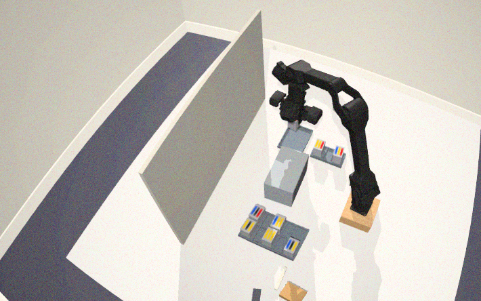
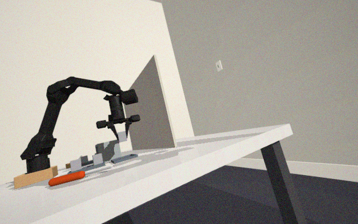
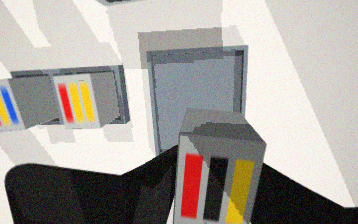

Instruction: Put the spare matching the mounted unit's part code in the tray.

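My gripper tip is 1 cm past the blue-grey tray and 9 cm above it. From my gripper tip the other things lie so: grey spare: 2 cm above; then grey mounted unit: 8 cm behind, 20 cm to the left, 4 cm below; then small rack: 15 cm behind, 1 cm to the left, 8 cm below.
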